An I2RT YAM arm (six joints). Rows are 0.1 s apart.
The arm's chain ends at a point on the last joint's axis. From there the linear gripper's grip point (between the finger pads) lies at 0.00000 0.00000 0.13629 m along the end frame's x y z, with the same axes.
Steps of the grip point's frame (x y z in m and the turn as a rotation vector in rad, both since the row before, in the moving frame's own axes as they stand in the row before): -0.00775 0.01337 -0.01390 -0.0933 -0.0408 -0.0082; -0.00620 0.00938 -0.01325 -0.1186 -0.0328 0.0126; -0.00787 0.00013 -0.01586 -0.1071 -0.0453 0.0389; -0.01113 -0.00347 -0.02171 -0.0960 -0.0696 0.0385; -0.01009 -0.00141 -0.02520 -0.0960 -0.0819 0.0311
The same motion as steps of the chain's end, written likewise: -0.00225 0.00065 -0.01319 -0.0933 -0.0408 -0.0082; -0.00164 -0.00671 -0.01222 -0.1186 -0.0328 0.0126; -0.00143 -0.01431 -0.01494 -0.1071 -0.0453 0.0389; -0.00142 -0.01634 -0.02075 -0.0960 -0.0696 0.0385; 0.00124 -0.01428 -0.02412 -0.0960 -0.0819 0.0311
